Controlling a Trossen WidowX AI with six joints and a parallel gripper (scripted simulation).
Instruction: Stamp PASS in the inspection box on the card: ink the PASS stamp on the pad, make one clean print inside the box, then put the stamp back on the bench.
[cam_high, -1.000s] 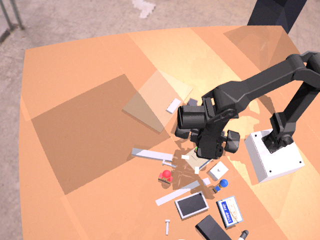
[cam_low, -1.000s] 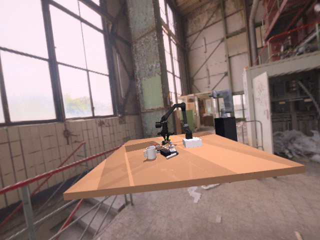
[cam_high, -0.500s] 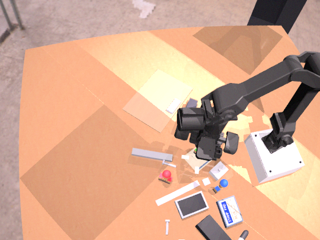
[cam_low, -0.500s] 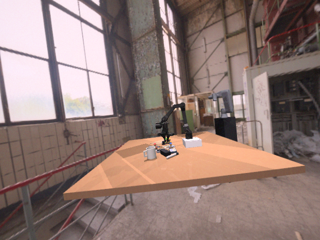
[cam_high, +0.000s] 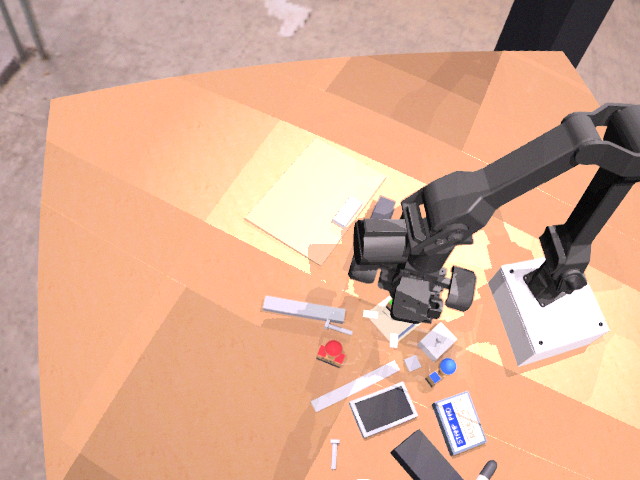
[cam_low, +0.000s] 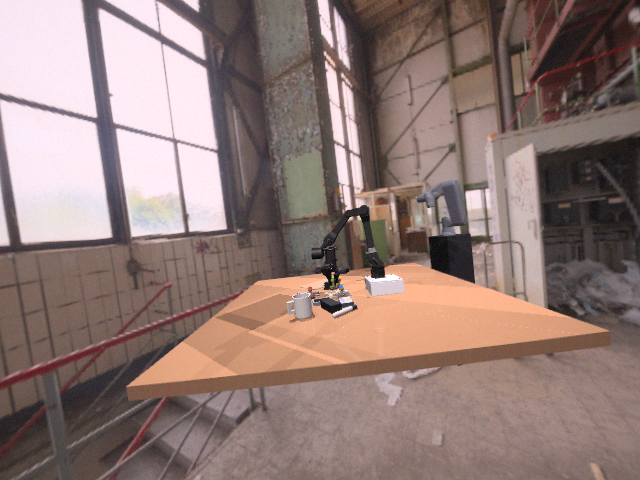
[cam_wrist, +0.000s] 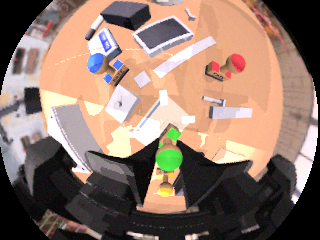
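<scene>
The white card lies 4 cm below my gripper tip and 1 cm to the left of it. The rest, counted from my gripper tip: white box 9 cm to the left, 3 cm behind, 2 cm below; then yellow stamp 8 cm to the right, 6 cm behind, 2 cm below; then green-knobbed stamp right at my gripper tip.
</scene>
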